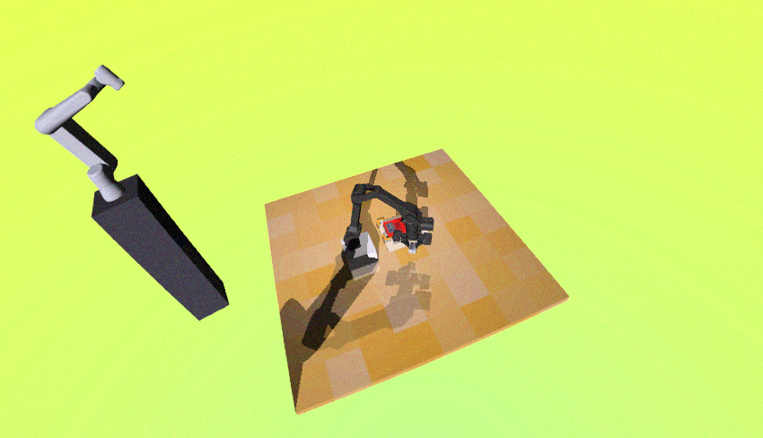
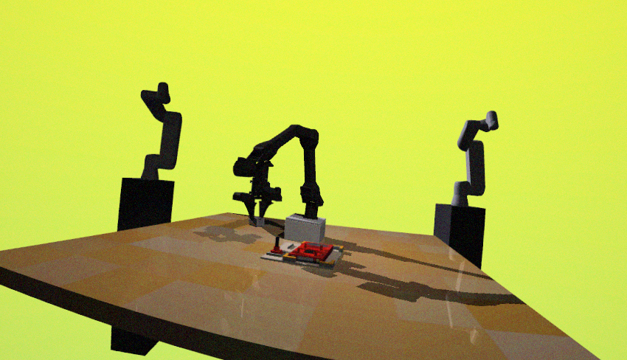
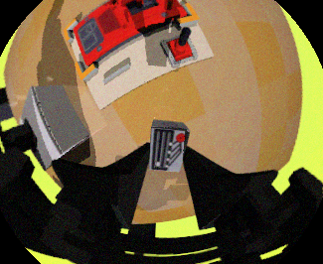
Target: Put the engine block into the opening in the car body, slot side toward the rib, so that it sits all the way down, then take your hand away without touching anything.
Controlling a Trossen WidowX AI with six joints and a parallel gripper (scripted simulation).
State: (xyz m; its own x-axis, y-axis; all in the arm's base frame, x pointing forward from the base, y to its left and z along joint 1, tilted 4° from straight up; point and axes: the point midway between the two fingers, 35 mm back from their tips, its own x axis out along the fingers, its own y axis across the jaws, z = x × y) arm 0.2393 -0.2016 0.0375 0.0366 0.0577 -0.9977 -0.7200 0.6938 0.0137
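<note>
Now: the pale base plate 200 mm to the left of my gripper tip, 80 mm below it and 70 mm ahead of it. Round my gripper tip: engine block (10 mm below); then black post (100 mm ahead, 90 mm to the left, 60 mm below).
</note>
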